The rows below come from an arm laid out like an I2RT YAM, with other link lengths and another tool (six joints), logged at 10 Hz.
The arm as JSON. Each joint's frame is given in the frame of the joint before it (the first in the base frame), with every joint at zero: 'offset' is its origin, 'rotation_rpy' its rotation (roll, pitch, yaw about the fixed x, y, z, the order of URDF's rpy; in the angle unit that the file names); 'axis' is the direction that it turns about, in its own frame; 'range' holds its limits. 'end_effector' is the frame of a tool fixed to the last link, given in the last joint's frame.
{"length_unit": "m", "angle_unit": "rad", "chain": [
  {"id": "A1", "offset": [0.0, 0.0, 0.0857], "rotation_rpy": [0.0, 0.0, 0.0], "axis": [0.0, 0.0, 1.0], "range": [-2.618, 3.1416]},
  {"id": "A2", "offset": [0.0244, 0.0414, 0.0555], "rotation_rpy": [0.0, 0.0, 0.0], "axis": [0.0, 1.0, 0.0], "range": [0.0, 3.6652]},
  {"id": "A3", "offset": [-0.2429, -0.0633, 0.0], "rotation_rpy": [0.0, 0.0, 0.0], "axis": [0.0, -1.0, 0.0], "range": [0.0, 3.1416]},
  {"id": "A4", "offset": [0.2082, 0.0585, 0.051], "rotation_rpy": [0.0, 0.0, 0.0], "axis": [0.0, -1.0, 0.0], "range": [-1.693, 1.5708]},
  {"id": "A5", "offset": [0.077, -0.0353, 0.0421], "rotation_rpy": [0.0, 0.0, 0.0], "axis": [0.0, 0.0, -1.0], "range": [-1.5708, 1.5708]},
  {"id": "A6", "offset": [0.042, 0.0, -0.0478], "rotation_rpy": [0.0, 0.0, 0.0], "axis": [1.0, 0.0, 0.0], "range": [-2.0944, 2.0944]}
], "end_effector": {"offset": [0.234, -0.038, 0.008], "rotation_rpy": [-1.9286, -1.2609, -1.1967]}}
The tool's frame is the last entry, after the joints.
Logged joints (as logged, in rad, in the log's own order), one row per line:
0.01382, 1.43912, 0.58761, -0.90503, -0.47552, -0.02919
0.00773, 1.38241, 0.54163, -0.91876, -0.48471, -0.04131
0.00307, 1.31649, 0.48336, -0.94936, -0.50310, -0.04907
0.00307, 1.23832, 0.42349, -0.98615, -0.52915, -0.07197
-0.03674, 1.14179, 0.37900, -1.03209, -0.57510, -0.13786
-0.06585, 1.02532, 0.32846, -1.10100, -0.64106, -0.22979
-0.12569, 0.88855, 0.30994, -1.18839, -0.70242, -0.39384
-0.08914, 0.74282, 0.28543, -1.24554, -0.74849, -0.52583
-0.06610, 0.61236, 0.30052, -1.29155, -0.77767, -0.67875
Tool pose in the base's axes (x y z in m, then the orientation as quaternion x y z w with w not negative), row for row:
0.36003, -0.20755, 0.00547, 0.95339, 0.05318, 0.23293, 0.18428
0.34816, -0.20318, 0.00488, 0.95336, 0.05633, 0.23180, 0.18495
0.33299, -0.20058, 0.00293, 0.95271, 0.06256, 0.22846, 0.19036
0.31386, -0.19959, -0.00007, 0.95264, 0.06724, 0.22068, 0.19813
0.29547, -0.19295, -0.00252, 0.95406, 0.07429, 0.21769, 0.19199
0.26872, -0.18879, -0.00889, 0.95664, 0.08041, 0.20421, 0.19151
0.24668, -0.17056, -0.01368, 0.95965, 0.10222, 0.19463, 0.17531
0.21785, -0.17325, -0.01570, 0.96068, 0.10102, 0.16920, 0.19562
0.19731, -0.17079, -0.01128, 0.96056, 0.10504, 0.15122, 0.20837
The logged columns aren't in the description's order. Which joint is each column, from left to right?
Columns, left to right: A5, A2, A3, A6, A1, A4.
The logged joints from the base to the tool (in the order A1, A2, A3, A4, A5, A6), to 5 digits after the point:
-0.47552, 1.43912, 0.58761, -0.02919, 0.01382, -0.90503
-0.48471, 1.38241, 0.54163, -0.04131, 0.00773, -0.91876
-0.50310, 1.31649, 0.48336, -0.04907, 0.00307, -0.94936
-0.52915, 1.23832, 0.42349, -0.07197, 0.00307, -0.98615
-0.57510, 1.14179, 0.37900, -0.13786, -0.03674, -1.03209
-0.64106, 1.02532, 0.32846, -0.22979, -0.06585, -1.10100
-0.70242, 0.88855, 0.30994, -0.39384, -0.12569, -1.18839
-0.74849, 0.74282, 0.28543, -0.52583, -0.08914, -1.24554
-0.77767, 0.61236, 0.30052, -0.67875, -0.06610, -1.29155

